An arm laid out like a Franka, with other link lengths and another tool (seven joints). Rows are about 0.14 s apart.
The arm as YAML. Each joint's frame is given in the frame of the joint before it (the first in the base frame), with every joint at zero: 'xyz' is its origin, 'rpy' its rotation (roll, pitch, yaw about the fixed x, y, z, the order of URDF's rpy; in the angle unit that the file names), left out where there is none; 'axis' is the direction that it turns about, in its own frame. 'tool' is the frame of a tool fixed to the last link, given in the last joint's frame.
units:
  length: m
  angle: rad
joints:
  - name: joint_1
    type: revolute
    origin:
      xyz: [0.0, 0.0, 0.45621]
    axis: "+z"
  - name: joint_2
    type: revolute
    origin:
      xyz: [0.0, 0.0, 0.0]
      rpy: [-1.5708, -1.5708, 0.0]
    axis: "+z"
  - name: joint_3
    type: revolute
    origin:
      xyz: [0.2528, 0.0, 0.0]
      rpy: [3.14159, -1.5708, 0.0]
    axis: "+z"
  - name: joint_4
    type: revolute
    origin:
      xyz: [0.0, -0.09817, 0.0]
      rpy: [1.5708, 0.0, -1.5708]
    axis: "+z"
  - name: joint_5
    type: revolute
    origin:
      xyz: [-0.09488, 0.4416, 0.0]
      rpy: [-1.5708, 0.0, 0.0]
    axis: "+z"
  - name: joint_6
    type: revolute
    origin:
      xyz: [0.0, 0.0, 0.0]
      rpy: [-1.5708, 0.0, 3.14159]
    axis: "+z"
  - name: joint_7
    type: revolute
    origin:
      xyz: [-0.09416, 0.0, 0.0]
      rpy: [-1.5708, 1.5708, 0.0]
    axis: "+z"
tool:
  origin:
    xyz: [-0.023, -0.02, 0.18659]
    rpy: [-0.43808, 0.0, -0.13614]
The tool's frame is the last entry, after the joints.
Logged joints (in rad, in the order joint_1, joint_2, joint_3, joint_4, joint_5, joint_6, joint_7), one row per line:
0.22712, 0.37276, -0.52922, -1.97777, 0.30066, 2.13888, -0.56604
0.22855, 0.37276, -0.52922, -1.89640, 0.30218, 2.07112, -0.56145
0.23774, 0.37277, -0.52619, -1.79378, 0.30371, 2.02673, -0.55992
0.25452, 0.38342, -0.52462, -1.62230, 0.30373, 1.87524, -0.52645
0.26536, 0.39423, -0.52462, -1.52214, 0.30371, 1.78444, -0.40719
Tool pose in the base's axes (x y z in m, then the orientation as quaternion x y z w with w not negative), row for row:
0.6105, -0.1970, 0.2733, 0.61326, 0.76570, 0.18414, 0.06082
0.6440, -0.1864, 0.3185, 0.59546, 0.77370, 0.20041, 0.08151
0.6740, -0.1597, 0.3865, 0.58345, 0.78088, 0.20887, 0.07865
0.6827, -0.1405, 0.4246, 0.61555, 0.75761, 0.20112, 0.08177
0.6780, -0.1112, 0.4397, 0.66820, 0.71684, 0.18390, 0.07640
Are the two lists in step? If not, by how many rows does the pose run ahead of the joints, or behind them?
The pose runs 1 row ahead of the joints: the pose in row i belongs to the joints in row i + 1.
